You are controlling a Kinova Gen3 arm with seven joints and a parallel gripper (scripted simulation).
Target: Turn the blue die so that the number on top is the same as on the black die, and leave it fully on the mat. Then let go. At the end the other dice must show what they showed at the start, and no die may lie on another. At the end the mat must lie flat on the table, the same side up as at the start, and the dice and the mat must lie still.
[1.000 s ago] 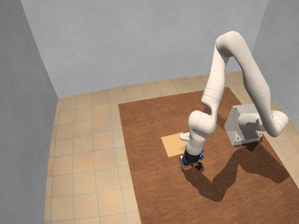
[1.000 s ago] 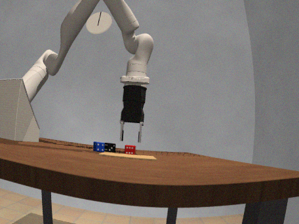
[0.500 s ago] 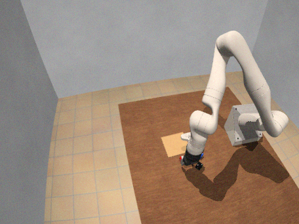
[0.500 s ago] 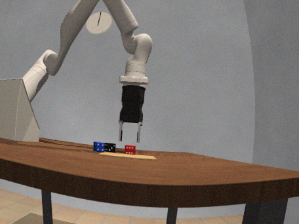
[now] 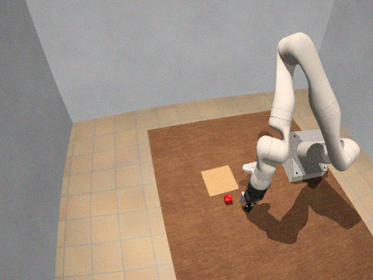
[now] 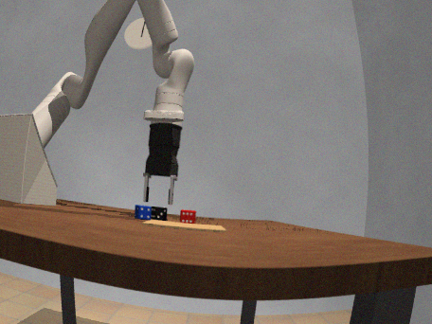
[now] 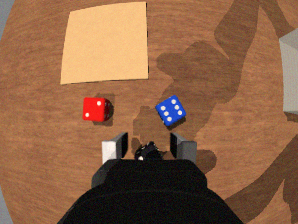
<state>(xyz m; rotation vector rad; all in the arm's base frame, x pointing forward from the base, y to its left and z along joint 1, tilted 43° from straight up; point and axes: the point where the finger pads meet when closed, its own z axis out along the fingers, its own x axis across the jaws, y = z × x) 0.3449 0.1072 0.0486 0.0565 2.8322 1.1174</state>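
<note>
Now: the black die 30 mm to the left of my hand and 40 mm below it. Also, from my hand: red die (70 mm ahead, 40 mm to the right, 40 mm below); tan mat (70 mm ahead, 150 mm to the right, 50 mm below); blue die (30 mm behind, 40 mm to the right, 40 mm below).
</note>
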